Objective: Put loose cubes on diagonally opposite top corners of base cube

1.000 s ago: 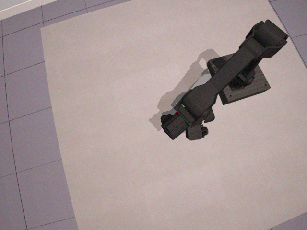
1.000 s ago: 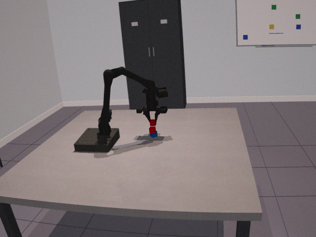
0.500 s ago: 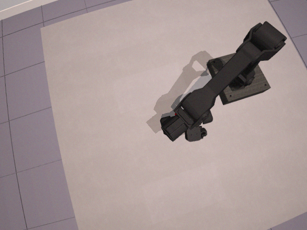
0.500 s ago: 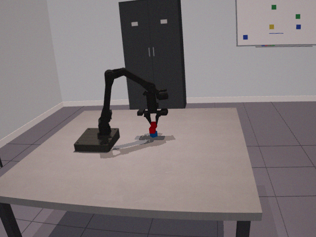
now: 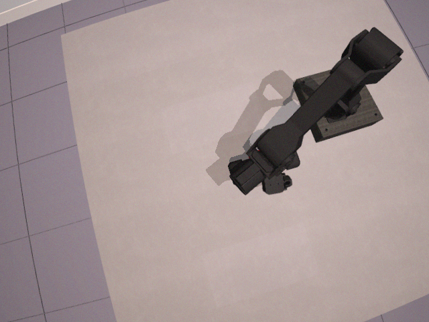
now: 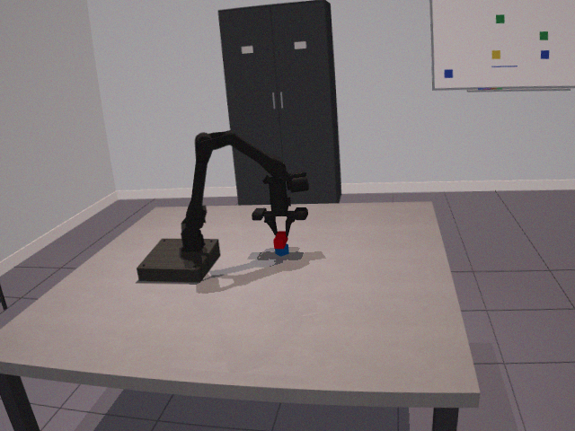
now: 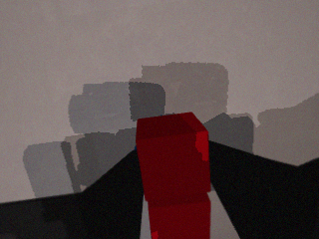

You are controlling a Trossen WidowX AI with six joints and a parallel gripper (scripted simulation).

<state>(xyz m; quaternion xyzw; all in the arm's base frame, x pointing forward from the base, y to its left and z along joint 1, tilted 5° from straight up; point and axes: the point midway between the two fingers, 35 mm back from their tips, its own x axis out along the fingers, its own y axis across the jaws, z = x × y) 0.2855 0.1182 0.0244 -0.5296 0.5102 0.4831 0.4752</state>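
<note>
My gripper tip is now 2 cm to the left of the blue cube and 4 cm above it.
</note>
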